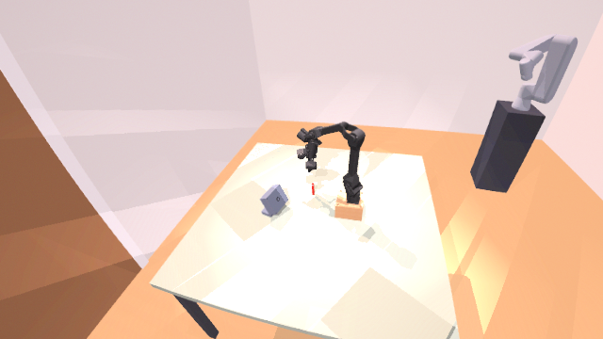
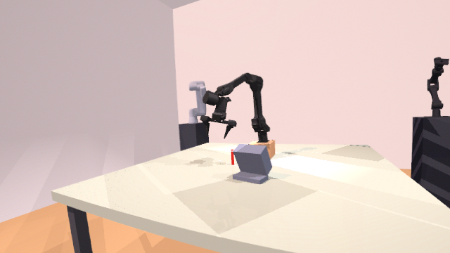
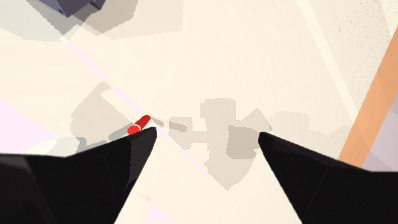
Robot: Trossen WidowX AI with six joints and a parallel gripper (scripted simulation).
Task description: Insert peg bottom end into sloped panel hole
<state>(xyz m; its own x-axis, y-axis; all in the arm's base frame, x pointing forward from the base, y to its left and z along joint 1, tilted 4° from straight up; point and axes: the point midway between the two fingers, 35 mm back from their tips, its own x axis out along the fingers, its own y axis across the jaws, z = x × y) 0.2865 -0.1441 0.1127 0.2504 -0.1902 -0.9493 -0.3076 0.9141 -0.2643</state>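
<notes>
Right now my gripper tip is 4 cm past the red peg, 7 cm to the right of it and 9 cm above it. The rest, counted from my gripper tip: grey-blue sloped panel 12 cm ahead, 25 cm to the left, 7 cm below.
</notes>
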